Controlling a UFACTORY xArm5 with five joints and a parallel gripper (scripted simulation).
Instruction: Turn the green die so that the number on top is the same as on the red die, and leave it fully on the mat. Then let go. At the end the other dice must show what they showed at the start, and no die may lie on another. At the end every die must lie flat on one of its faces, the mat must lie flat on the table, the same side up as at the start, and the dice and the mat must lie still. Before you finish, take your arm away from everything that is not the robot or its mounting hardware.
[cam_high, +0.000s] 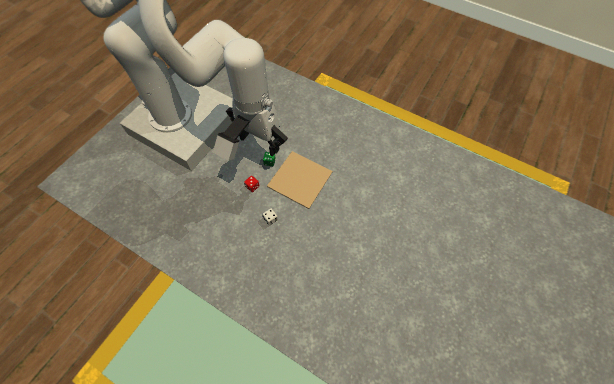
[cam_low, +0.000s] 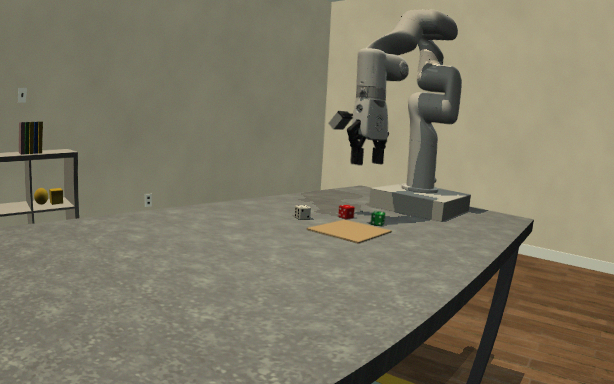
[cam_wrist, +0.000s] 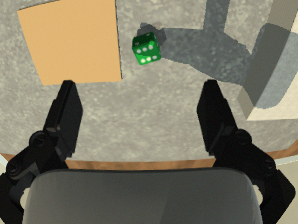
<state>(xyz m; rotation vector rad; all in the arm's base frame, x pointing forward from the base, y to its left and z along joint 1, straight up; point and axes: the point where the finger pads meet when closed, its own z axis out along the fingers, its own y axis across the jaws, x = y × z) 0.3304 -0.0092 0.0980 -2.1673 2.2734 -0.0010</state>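
The green die is 140 mm below my hand, 40 mm to the left of it and 10 mm behind it. From my hand the other things lie so: red die 140 mm below, 60 mm to the right, 10 mm behind; then tan mat 150 mm below, 100 mm ahead, 30 mm to the left; then white die 140 mm below, 120 mm to the right, 90 mm ahead.
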